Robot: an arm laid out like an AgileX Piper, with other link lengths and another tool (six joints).
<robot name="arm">
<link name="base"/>
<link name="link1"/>
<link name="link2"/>
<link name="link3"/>
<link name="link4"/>
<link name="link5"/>
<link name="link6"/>
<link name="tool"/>
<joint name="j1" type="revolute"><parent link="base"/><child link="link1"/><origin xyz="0 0 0.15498" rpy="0 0 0"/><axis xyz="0 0 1"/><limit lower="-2.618" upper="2.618"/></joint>
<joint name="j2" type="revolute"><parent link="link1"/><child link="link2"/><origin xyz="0 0 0" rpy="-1.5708 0 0"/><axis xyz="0 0 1"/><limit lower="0" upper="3.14"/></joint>
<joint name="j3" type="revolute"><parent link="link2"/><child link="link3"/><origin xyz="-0.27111 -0.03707 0" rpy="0 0 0"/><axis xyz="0 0 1"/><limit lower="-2.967" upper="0"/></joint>
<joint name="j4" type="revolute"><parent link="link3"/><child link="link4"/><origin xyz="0.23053 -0.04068 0" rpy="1.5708 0 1.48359"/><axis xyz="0 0 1"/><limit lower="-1.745" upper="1.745"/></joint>
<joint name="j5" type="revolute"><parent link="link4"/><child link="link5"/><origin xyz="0 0 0" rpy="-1.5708 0 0"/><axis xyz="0 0 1"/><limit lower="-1.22" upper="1.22"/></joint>
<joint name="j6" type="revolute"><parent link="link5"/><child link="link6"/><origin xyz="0 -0.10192 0" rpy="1.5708 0 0"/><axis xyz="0 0 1"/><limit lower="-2.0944" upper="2.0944"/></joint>
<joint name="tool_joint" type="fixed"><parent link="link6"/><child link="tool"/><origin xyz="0.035 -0.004 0.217" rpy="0 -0.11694 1.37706"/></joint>
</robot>
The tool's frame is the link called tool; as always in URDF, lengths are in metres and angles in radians.
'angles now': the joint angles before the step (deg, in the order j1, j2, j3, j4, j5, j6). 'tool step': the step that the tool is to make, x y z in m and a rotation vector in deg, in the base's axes. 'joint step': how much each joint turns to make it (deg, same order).
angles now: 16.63, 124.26, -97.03, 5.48, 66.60, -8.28
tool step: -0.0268, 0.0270, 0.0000, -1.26, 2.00, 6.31
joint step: 5.79, -0.22, 0.71, -0.63, 1.84, -0.13
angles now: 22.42, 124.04, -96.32, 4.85, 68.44, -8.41
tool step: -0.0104, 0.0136, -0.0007, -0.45, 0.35, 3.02
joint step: 2.88, -0.01, 0.27, -0.30, 0.24, -0.01
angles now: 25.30, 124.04, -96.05, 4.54, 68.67, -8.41
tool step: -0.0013, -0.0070, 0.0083, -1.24, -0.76, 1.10
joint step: 0.44, -1.65, 0.74, -1.59, 0.76, -0.01
